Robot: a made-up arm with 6 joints.
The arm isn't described. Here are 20 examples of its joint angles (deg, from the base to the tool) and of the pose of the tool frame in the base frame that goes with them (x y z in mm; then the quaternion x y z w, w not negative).
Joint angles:
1: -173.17 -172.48 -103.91 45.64 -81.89 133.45
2: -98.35 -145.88 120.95 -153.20 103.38 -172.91
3: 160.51 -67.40 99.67 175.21 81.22 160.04
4: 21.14 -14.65 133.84 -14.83 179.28 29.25
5: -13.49 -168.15 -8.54 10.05 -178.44 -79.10
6: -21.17 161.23 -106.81 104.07 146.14 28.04
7: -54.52 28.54 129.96 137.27 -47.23 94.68
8: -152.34 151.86 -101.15 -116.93 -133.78 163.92
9: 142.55 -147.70 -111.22 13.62 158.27 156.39
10: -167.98 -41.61 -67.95 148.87 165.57 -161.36
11: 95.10 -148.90 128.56 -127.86 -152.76 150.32
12: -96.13 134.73 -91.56 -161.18 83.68 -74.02
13: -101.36 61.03 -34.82 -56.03 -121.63 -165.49
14: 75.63 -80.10 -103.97 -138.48 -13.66 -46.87
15: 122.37 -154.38 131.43 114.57 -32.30 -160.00
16: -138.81 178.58 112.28 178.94 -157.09 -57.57
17: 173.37 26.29 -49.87 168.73 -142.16 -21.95
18: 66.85 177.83 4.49 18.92 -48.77 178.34
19: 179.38 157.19 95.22 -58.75 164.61 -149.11
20: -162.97 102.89 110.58 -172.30 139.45 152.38
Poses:
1: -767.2 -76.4 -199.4 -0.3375 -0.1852 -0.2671 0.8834
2: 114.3 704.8 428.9 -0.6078 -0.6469 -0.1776 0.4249
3: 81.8 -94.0 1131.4 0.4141 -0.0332 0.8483 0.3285
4: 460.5 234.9 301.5 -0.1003 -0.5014 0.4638 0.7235
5: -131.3 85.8 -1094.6 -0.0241 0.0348 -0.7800 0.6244
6: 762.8 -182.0 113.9 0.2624 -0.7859 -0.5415 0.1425
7: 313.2 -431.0 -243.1 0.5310 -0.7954 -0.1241 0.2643
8: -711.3 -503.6 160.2 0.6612 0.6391 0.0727 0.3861
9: -393.1 223.3 -462.6 0.0357 0.7655 -0.4117 0.4932
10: 1032.8 152.6 280.3 0.6416 -0.1633 -0.6230 0.4164
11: -43.0 -512.0 424.4 -0.9316 -0.0078 0.2181 0.2906
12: -72.6 -883.4 471.3 -0.3632 -0.0780 0.1523 0.9158
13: -31.0 -773.2 1138.2 0.0358 0.7930 0.3420 0.5028
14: -182.1 -434.8 -683.8 -0.7552 -0.6485 0.0893 0.0335
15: 297.5 -480.8 542.0 0.1036 0.2382 0.6393 0.7237
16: 541.4 403.9 -63.3 0.5215 -0.4585 -0.0989 0.7128
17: 14.5 -43.6 1348.5 0.0175 -0.8610 -0.1373 0.4895
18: -6.7 59.7 -1269.6 -0.8327 -0.3877 -0.3659 0.1498
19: 510.8 -36.8 -536.9 -0.4403 -0.3080 0.5411 0.6469
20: -121.3 -84.1 -631.3 -0.5572 -0.2243 0.7871 0.1403
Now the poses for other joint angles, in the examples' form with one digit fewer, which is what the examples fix.
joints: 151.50 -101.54 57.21 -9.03 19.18 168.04
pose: 979 -586 740 -0.010 0.221 -0.399 0.890
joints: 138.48 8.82 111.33 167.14 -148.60 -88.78
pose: -559 438 253 -0.259 0.662 -0.585 0.391
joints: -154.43 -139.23 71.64 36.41 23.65 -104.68
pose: 1104 443 144 0.352 0.228 0.818 0.393
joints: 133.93 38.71 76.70 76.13 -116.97 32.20
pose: -709 780 244 0.358 0.422 0.749 0.365
